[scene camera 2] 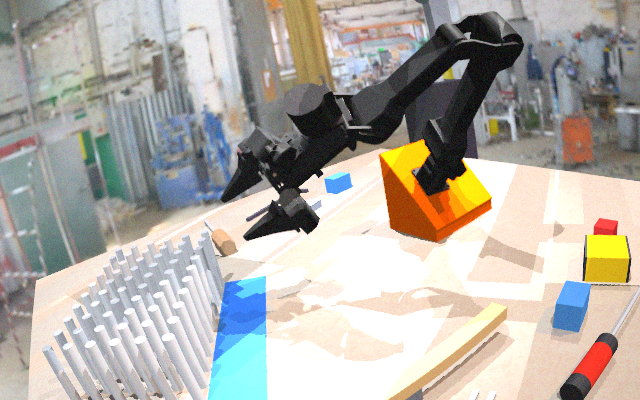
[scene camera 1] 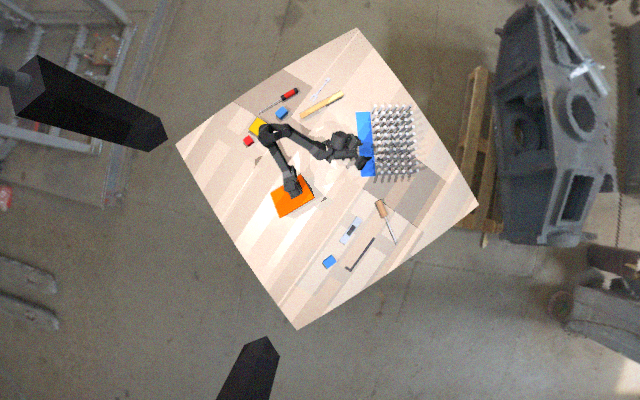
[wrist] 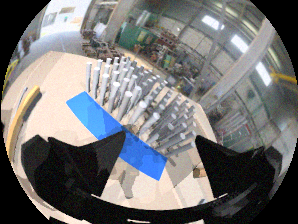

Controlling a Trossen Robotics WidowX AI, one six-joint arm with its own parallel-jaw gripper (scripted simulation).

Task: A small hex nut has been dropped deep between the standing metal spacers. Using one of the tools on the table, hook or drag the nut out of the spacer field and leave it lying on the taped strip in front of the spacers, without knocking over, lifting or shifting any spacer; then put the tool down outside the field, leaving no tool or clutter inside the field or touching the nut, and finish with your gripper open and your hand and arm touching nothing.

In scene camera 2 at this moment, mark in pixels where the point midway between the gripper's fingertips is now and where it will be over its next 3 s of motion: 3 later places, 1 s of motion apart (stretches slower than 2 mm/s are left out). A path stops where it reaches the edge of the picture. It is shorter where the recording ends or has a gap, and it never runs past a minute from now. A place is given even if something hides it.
The gripper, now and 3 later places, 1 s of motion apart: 232,219; 187,189; 215,215; 214,219
